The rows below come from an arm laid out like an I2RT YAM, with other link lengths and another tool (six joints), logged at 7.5 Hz.
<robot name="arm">
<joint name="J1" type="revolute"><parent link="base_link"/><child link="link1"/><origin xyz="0.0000 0.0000 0.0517"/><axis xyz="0 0 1"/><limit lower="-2.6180" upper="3.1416"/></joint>
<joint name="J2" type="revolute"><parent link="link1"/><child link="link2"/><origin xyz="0.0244 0.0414 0.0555"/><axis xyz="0 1 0"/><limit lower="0.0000" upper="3.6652"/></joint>
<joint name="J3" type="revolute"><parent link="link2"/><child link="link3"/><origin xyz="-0.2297 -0.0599 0.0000"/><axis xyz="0 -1 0"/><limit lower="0.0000" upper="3.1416"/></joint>
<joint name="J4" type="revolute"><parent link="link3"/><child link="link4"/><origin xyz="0.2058 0.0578 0.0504"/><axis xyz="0 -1 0"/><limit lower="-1.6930" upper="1.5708"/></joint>
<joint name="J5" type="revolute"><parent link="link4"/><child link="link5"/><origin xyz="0.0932 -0.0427 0.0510"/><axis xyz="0 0 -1"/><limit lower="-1.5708" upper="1.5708"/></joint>
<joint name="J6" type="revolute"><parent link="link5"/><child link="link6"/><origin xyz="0.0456 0.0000 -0.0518"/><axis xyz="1 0 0"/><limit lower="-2.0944" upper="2.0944"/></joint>
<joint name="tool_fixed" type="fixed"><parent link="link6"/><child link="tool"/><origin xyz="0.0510 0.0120 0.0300" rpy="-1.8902 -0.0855 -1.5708"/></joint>
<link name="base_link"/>
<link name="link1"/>
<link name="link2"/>
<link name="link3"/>
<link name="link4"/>
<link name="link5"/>
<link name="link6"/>
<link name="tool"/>
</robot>
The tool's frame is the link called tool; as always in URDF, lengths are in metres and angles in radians.
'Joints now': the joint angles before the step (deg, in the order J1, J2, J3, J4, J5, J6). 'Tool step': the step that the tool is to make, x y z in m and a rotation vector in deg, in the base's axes. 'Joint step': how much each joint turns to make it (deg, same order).
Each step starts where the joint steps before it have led.
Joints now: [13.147, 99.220, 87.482, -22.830, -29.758, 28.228]
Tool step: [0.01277, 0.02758, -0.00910, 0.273, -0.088, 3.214]
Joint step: [2.928, 5.441, 4.020, 1.596, -0.372, 0.044]
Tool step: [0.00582, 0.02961, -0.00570, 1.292, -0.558, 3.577]
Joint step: [3.104, 4.088, 2.735, 2.643, -0.983, 0.721]
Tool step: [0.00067, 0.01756, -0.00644, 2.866, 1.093, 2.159]
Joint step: [1.749, 1.944, -0.286, 3.674, -1.990, 2.798]
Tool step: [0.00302, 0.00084, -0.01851, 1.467, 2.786, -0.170]
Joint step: [-0.109, 1.466, -2.382, 3.126, -1.201, 2.448]
